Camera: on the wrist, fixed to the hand. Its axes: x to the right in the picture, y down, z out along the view.
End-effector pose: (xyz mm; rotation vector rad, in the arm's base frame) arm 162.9 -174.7 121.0 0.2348 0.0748 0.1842
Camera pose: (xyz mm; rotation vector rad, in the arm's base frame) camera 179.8 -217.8 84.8 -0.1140 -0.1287 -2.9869
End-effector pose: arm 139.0 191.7 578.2 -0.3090 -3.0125 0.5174
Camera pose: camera 121.6 152.9 618.7 3.1105 -0.2622 -0.1099
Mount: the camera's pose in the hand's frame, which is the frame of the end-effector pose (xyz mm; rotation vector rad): 10.3 -52.7 -23.8 0.0407 0.4894 3.0555
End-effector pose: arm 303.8 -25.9 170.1 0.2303 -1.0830 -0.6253
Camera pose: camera 308.9 -77.3 142.1 -1.1204 0.0136 2.0654
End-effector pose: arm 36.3 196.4 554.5 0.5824 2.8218 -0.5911
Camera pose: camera 2.4 165.5 591.2 2.9906 -0.4851 0.3437
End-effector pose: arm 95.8 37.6 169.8 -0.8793 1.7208 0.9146
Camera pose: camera 129.1 -8.9 156.5 -1.5593 -1.1132 -1.0246
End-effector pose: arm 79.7 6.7 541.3 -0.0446 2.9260 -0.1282
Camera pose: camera 65.7 -44.2 567.0 -2.9024 -0.1598 -0.2589
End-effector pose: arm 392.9 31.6 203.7 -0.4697 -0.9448 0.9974
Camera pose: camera 441.3 16.4 233.3 1.2718 -0.8400 -1.8563
